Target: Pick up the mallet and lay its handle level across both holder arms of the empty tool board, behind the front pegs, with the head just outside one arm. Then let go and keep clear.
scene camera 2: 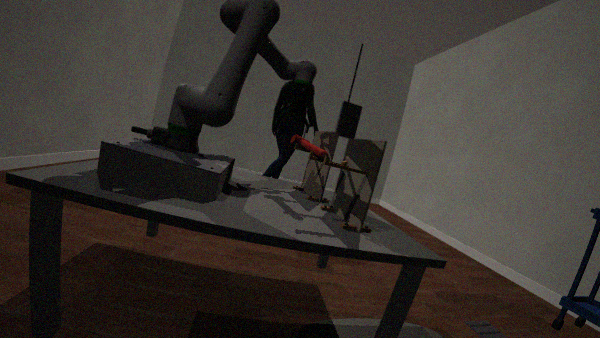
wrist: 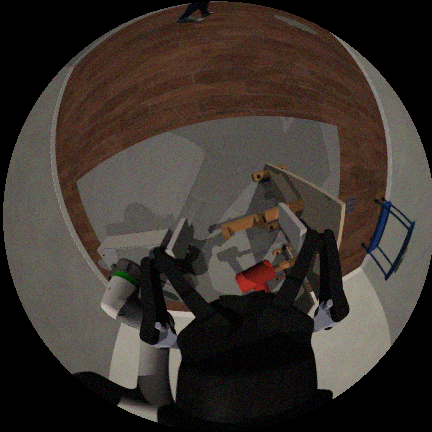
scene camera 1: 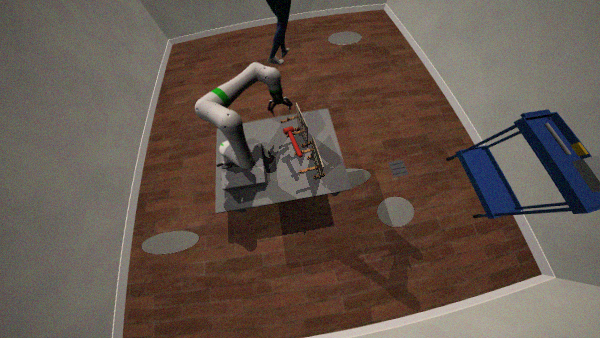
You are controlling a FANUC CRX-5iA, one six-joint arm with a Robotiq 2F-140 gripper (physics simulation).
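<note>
The red mallet lies raised above the table beside the boards' gap. Its head is towards the far board, its handle end by the near board. Which holder arms carry it is unclear. An orange holder arm juts from the far board, free of the mallet. Another holder arm on the near board is also free. My gripper is open and empty, above and beyond the mallet's head. In scene camera 2 it is lost against the dark person.
The boards stand upright on the grey table. The arm's base block is left of them. A person stands beyond the table. A blue cart is at the right.
</note>
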